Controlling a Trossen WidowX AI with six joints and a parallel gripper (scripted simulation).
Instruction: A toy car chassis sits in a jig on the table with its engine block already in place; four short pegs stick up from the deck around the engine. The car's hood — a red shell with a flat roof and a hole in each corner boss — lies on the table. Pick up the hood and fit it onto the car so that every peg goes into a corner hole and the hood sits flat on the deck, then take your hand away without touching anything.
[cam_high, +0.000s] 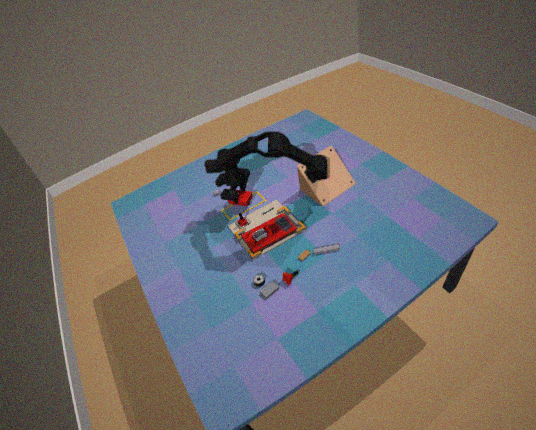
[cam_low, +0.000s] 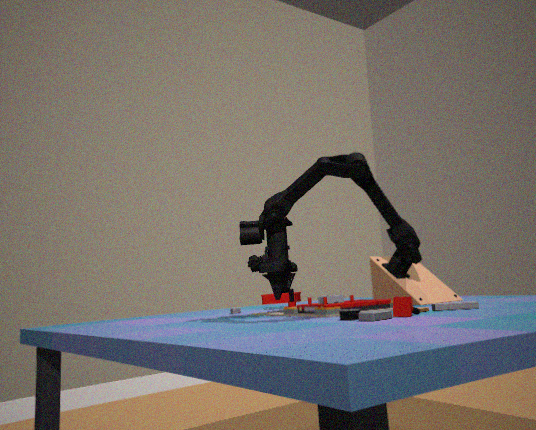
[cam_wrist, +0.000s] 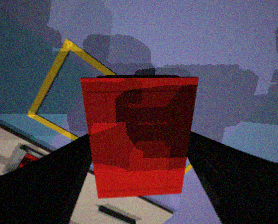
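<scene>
Now: the grey engine block 7 cm ahead of my gripper tip, 24 cm to the left of it and 1 cm below it. Round my gripper tip: wheel (20 cm ahead, 39 cm to the left, 3 cm below); red hood (1 cm above).
</scene>
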